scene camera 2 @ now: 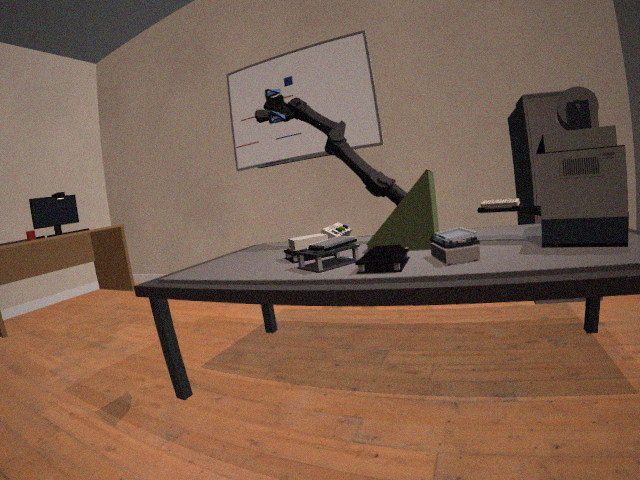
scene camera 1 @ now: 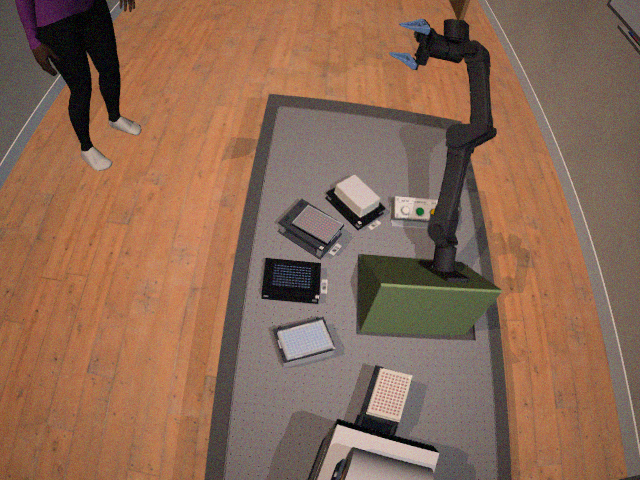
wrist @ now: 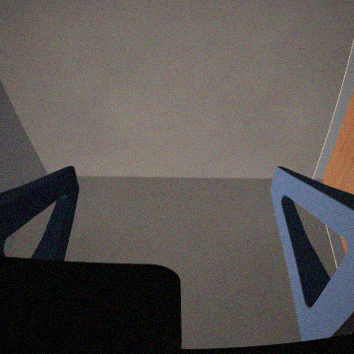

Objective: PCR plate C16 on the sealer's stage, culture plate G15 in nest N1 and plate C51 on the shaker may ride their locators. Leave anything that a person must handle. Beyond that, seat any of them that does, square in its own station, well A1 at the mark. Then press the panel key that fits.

Labels:
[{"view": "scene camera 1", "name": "my gripper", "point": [394, 39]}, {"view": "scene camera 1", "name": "pale blue plate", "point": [310, 338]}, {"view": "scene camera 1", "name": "thick white plate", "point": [356, 195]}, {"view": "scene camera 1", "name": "white button box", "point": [411, 220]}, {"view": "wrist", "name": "my gripper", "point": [174, 177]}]

